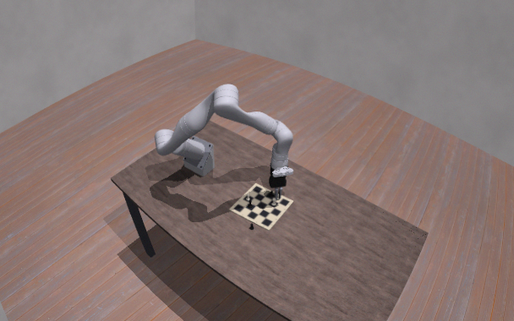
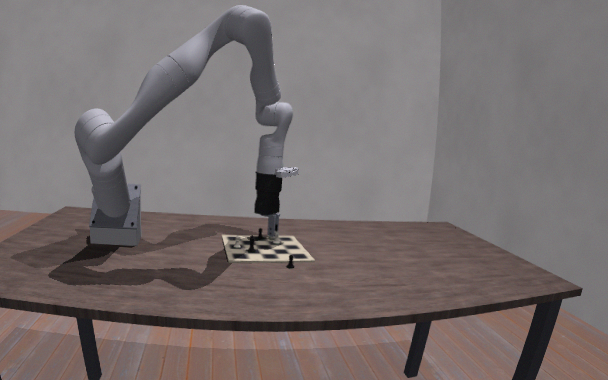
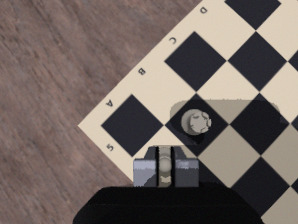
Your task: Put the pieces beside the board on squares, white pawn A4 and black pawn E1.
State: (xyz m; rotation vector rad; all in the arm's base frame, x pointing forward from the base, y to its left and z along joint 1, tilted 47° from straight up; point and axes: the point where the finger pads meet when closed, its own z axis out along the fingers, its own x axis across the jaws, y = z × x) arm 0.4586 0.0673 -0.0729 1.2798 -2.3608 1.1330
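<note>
Now: the chessboard 80 mm to the right of my hand, 30 mm below it and 30 mm behind it.
</note>
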